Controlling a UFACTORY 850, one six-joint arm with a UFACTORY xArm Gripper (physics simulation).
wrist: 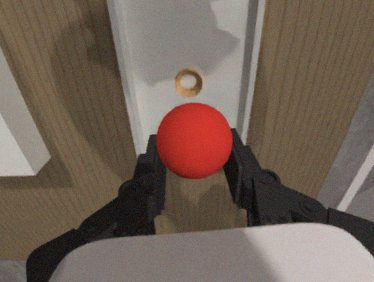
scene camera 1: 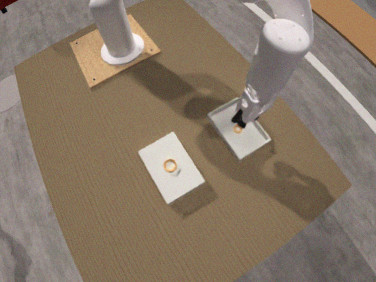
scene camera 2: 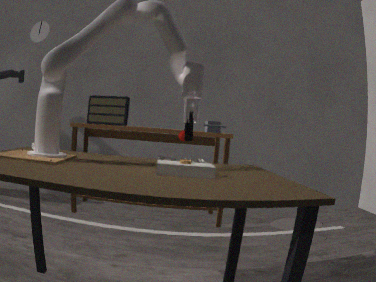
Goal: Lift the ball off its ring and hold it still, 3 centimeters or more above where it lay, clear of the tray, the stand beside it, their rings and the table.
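Note:
The red ball [scene camera 2: 183,135] [wrist: 194,140] is held between the black fingers of my gripper [scene camera 2: 189,134] [wrist: 193,149], which is shut on it. In scene camera 2 the ball hangs well above the table and the stand, with open air under it. In scene camera 1 the gripper [scene camera 1: 239,121] is over the tray and the ball is hidden. The white tray [scene camera 1: 229,145] [wrist: 254,60] lies on the table, and its orange ring [scene camera 1: 238,129] [wrist: 189,82] is empty. The white stand [scene camera 1: 185,187] [scene camera 2: 186,170] bears a second empty orange ring [scene camera 1: 170,165] [scene camera 2: 185,161].
The stand's corner also shows at the left of the wrist view. The wooden table [scene camera 1: 100,175] [scene camera 2: 115,175] carries the arm's base board [scene camera 1: 82,55] [scene camera 2: 15,156]. A brown bench [scene camera 2: 150,134] with a dark rack [scene camera 2: 108,96] and a grey box [scene camera 2: 213,127] stands behind the table.

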